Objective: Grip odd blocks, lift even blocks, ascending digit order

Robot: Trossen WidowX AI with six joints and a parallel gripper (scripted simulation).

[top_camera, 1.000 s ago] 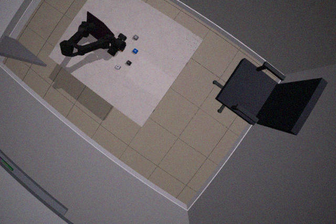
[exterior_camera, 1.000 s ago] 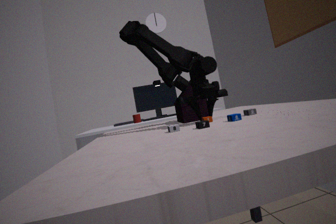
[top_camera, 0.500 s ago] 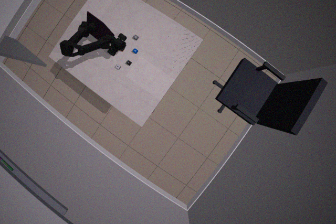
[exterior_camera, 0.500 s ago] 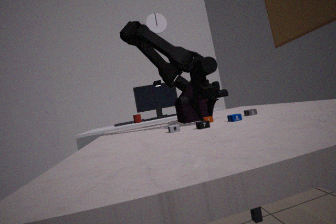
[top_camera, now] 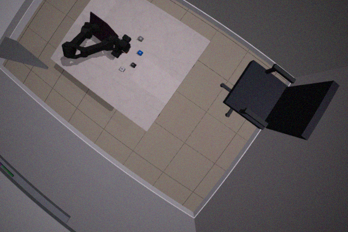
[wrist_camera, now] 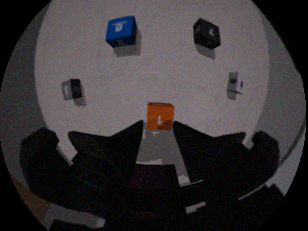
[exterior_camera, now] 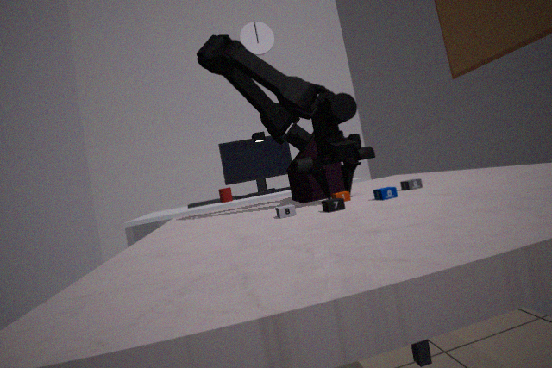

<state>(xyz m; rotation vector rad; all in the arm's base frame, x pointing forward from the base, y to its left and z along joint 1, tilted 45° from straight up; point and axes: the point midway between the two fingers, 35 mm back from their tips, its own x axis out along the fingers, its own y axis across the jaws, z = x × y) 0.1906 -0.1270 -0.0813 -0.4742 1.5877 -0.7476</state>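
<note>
Right now my gripper tip is 10 mm short of the orange block. The rest, counted from my gripper tip: light grey block (60 mm ahead, 150 mm to the right); blue block (130 mm ahead, 40 mm to the left); black block (130 mm ahead, 80 mm to the right).
</note>
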